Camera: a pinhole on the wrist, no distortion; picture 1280 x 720 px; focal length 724.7 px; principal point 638.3 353.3 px. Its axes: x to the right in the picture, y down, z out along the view. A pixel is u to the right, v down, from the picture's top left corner.
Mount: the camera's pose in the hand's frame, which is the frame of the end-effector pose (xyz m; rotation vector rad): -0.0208 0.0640 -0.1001 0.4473 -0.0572 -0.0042
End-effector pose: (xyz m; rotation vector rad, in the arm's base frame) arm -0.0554 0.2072 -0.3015 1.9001 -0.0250 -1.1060
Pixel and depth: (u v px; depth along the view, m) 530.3 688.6 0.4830
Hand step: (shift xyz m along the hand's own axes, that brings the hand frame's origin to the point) -0.1217 0.0579 0.4273
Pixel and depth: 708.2 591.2 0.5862
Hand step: 0.0011 -0.0168 0.5138
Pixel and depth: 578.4 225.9 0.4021
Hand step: -0.0760 -0.1730 0.2294
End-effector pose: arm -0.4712 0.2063 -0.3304 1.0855 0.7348 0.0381
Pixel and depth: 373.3 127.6 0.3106
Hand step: -0.1508 -0.1556 0.1314
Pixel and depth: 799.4 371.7 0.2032
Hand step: 0.0128 -0.0199 0.0875
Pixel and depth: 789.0 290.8 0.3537
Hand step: 0.0330 -0.1176 0.2091
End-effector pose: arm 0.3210 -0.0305 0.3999 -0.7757 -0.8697 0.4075
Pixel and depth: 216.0 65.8 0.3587
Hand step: -0.2484 -0.2158 0.1498
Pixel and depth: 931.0 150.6 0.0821
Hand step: 0.0079 0.0073 -0.0343
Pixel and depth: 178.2 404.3 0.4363
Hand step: -0.3221 -0.0923 0.2908
